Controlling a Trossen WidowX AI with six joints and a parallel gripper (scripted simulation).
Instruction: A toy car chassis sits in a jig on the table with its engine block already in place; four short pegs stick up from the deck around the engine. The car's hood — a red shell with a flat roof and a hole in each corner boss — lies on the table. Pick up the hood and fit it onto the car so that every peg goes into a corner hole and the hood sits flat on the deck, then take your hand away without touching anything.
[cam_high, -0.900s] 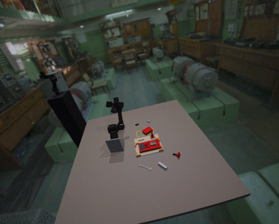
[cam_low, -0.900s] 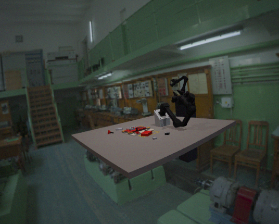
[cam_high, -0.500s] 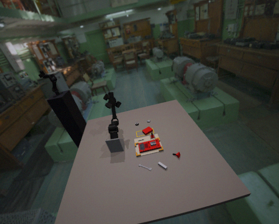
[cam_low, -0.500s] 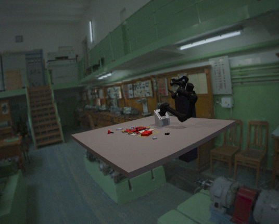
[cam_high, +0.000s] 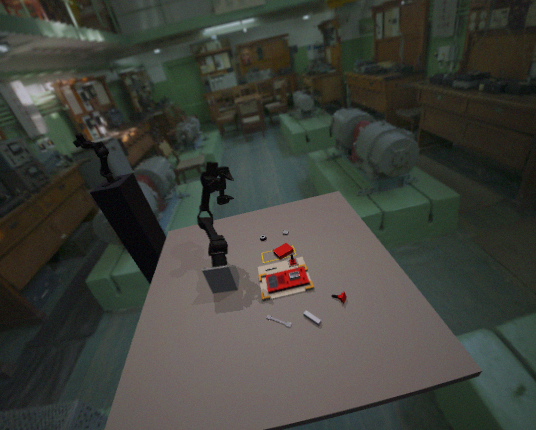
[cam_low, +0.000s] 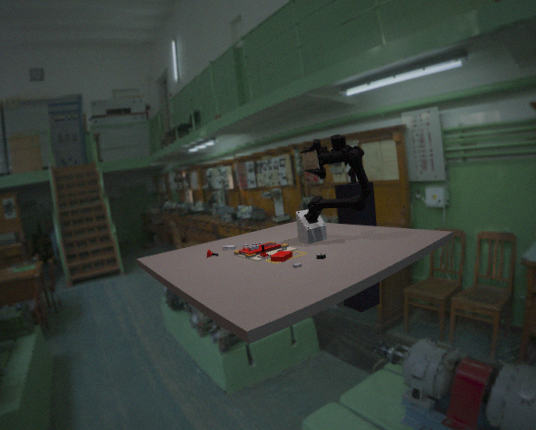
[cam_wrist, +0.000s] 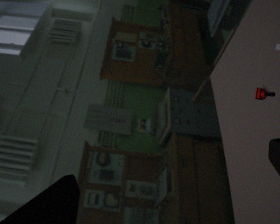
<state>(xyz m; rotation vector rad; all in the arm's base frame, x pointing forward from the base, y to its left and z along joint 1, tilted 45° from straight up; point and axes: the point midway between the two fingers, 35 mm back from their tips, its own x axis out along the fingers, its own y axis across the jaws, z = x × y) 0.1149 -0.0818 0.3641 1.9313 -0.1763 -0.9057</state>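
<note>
My gripper tip is 17 cm short of the red hood and 43 cm above it. The rest, counted from my gripper tip: grey wrench (13 cm ahead, 43 cm to the right, 44 cm below).
</note>
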